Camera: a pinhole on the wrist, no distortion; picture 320 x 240 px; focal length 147.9 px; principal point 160.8 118.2 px. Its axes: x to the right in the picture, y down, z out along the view. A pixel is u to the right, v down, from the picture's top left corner.
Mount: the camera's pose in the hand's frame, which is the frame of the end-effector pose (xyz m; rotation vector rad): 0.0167 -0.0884 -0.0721 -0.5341 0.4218 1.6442
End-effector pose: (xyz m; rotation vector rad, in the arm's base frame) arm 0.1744 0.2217 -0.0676 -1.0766 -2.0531 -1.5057
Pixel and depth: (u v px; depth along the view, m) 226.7 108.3 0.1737
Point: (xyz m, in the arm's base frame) 0.2321 0.2579 -0.0287
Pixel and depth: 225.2 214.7 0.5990
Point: 0.8085 0.3547 -0.2157
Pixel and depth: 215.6 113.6 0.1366
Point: 0.1974 0.2373 -0.0515
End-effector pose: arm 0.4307 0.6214 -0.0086 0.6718 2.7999 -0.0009
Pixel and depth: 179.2 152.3 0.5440
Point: 0.7737 0.7511 -0.2730
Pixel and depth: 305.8 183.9 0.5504
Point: 1.0149 1.0269 0.0475
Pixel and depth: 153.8 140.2 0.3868
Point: 0.6088 0.6642 -0.2290
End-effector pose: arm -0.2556 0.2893 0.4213 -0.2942 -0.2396 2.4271
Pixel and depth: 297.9 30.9 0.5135
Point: -0.8232 -0.0562 0.3198
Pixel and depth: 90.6 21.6 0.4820
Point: -0.6297 0.4115 0.8115
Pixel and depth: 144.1 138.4 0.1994
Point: -0.2629 0.2605 0.5250
